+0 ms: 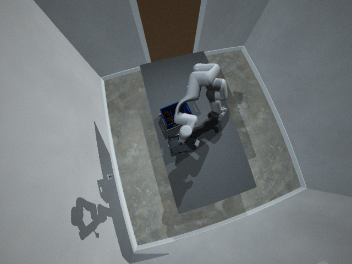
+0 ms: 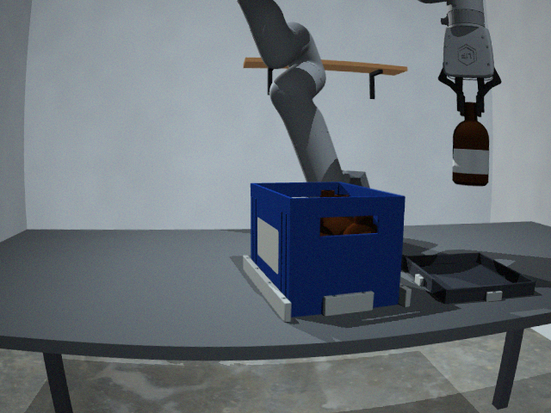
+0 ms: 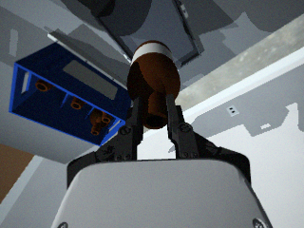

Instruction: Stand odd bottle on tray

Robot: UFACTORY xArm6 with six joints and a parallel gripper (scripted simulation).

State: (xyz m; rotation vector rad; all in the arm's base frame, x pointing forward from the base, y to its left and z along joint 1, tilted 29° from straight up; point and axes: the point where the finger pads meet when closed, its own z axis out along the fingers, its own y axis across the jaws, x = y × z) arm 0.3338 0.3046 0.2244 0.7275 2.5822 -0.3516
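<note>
Now: the bottle 70 mm below my hand. Round my hand: blue crate 290 mm to the right, 250 mm below, 20 mm behind; dark tray 320 mm below.
</note>
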